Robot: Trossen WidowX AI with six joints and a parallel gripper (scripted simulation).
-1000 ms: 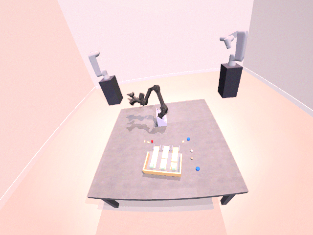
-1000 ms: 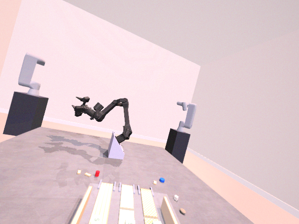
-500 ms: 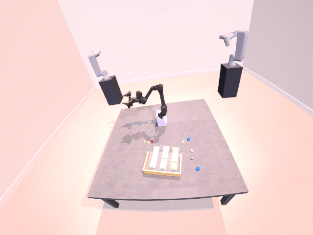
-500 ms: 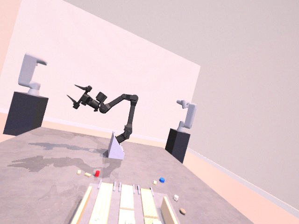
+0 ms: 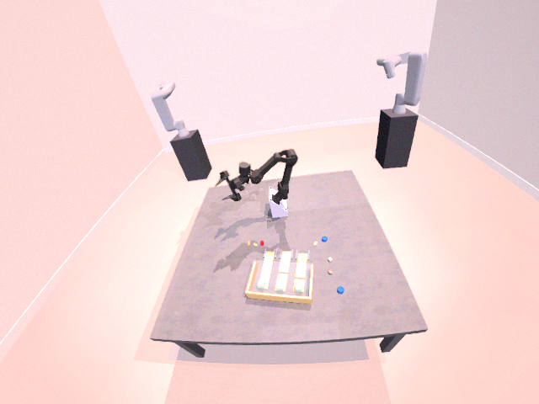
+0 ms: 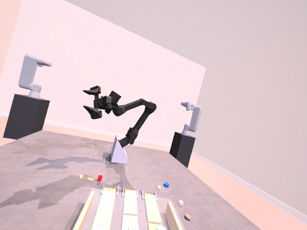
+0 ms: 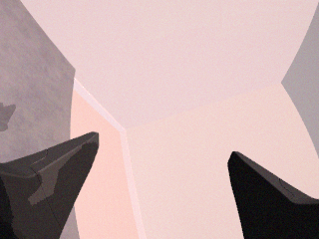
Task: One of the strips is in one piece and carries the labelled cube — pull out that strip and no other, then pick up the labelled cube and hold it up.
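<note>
Now: gripper tip 37 cm above the red piece, 18 cm to the right of it and 6 cm short of it.
</note>
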